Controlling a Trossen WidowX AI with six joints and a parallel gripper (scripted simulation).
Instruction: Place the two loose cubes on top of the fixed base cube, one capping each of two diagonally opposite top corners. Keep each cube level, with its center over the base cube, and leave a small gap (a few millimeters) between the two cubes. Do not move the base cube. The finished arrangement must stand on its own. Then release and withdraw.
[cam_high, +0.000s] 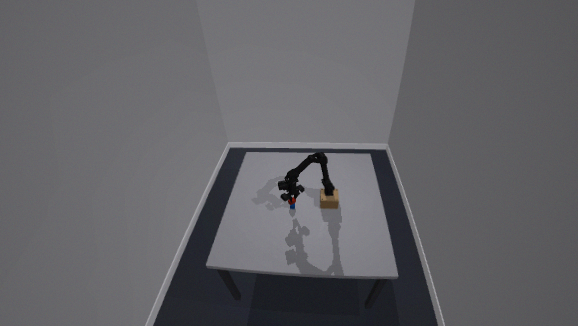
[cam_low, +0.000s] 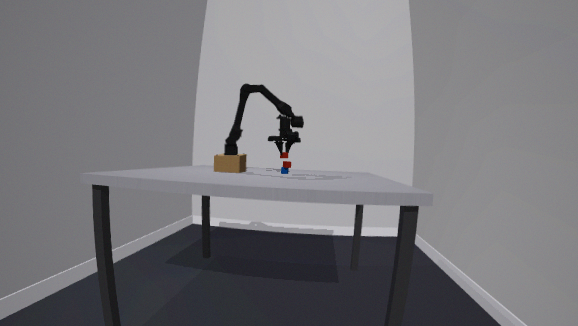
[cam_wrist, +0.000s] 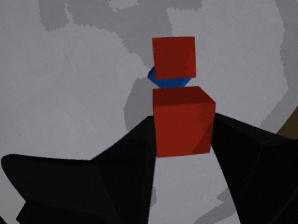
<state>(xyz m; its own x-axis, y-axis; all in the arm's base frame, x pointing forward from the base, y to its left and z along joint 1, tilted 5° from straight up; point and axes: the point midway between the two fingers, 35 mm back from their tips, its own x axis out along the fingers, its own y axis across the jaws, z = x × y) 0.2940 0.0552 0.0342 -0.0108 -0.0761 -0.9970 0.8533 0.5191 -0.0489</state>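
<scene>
My gripper tip is now 10 mm short of the blue cube, 10 mm to the left of it and 90 mm above it.
</scene>
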